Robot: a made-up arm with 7 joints. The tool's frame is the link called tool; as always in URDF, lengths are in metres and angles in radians. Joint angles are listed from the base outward. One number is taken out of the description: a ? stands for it. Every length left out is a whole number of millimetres.
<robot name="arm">
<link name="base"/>
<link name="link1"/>
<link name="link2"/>
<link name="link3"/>
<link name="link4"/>
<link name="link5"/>
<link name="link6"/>
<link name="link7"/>
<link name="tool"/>
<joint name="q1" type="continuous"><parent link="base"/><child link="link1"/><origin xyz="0 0 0.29" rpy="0 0 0"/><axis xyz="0 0 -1"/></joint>
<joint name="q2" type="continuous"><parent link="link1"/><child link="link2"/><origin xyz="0 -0.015 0" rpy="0 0 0"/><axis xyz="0 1 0"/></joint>
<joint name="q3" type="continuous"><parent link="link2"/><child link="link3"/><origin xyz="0 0 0.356" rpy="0 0 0"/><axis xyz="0 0 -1"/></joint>
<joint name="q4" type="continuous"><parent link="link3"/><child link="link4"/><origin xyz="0 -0.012 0" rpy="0 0 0"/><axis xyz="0 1 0"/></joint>
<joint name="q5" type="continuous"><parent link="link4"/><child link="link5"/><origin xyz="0 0 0.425" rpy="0 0 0"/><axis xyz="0 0 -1"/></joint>
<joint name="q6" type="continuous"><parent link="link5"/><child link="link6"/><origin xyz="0 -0.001 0" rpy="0 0 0"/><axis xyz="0 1 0"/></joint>
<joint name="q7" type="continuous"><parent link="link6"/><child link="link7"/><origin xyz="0 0 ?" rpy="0 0 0"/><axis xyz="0 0 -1"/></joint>
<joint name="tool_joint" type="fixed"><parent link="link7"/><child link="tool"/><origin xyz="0 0 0" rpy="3.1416 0 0"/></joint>
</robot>
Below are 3 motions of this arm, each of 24 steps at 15 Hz.
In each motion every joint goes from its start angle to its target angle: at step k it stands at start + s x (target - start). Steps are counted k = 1, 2, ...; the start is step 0. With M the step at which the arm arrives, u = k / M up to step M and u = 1 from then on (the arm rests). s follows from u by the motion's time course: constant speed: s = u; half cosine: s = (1 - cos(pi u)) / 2; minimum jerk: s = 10 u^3 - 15 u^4 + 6 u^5.
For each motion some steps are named. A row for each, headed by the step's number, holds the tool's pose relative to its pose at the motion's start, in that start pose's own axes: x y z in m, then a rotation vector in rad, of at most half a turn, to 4 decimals.
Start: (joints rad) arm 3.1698 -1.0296 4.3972 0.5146 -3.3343 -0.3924 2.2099
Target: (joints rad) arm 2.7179 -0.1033 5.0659 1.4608 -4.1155 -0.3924 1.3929
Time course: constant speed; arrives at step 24
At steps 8, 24:
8: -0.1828 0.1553 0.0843 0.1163 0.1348 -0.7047
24: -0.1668 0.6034 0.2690 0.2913 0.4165 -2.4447

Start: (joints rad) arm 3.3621 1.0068 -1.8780 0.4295 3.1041 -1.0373 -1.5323
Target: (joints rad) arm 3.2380 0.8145 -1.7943 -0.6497 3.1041 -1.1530 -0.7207
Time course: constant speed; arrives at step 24
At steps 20, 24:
20: -0.1212 0.1394 0.3086 0.6705 -0.1857 0.7963
24: -0.1448 0.1306 0.3795 0.8043 -0.2674 0.9358

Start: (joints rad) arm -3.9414 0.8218 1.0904 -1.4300 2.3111 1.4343 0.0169
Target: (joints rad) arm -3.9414 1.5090 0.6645 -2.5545 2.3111 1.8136 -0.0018
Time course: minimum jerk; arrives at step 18
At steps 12, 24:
12: 0.3490 0.0709 -0.0644 -0.3368 -0.9856 -0.1063
24: 0.4503 0.0978 -0.0568 -0.3456 -1.2451 -0.0706

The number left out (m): 0.164
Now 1 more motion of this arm.
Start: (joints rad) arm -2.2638 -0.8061 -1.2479 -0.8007 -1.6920 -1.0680 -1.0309
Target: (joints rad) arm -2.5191 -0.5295 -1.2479 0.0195 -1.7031 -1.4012 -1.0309
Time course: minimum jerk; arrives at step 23
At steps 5, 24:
5: -0.0280 -0.0060 -0.0188 -0.0386 0.0441 0.0465
24: -0.4017 -0.2081 -0.1123 -0.5132 0.6684 0.6405

